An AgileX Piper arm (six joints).
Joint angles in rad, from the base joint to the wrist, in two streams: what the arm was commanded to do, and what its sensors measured. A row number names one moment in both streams.
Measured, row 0: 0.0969 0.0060 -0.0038 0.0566 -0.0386 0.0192
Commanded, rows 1 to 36: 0.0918 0.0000 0.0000 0.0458 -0.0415 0.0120; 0.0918 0.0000 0.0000 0.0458 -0.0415 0.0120; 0.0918 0.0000 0.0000 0.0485 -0.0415 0.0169; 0.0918 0.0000 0.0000 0.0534 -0.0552 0.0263; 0.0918 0.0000 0.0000 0.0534 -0.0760 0.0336; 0.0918 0.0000 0.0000 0.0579 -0.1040 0.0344; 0.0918 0.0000 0.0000 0.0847 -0.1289 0.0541; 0.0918 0.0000 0.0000 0.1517 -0.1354 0.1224; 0.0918 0.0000 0.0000 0.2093 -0.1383 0.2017; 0.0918 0.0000 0.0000 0.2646 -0.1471 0.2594; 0.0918 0.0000 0.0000 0.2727 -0.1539 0.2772; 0.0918 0.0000 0.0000 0.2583 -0.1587 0.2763; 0.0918 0.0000 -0.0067 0.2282 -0.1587 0.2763; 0.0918 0.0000 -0.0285 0.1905 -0.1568 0.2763; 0.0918 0.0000 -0.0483 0.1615 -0.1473 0.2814; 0.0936 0.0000 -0.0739 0.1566 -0.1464 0.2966; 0.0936 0.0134 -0.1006 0.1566 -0.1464 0.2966; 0.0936 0.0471 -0.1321 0.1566 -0.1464 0.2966; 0.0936 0.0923 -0.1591 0.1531 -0.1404 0.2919; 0.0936 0.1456 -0.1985 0.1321 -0.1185 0.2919; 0.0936 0.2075 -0.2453 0.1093 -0.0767 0.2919; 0.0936 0.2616 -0.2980 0.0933 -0.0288 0.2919; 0.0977 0.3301 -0.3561 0.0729 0.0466 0.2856; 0.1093 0.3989 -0.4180 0.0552 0.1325 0.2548; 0.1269 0.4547 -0.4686 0.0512 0.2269 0.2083; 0.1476 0.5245 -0.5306 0.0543 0.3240 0.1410; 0.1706 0.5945 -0.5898 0.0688 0.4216 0.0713; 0.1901 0.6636 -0.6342 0.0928 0.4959 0.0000; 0.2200 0.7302 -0.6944 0.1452 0.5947 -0.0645; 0.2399 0.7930 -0.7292 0.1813 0.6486 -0.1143; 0.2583 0.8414 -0.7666 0.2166 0.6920 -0.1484; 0.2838 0.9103 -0.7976 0.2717 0.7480 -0.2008; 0.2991 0.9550 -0.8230 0.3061 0.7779 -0.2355; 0.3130 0.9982 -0.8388 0.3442 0.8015 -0.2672; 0.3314 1.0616 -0.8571 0.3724 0.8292 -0.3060; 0.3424 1.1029 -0.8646 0.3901 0.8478 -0.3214
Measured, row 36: 0.2954 0.9409 -0.8033 0.2788 0.7244 -0.1891
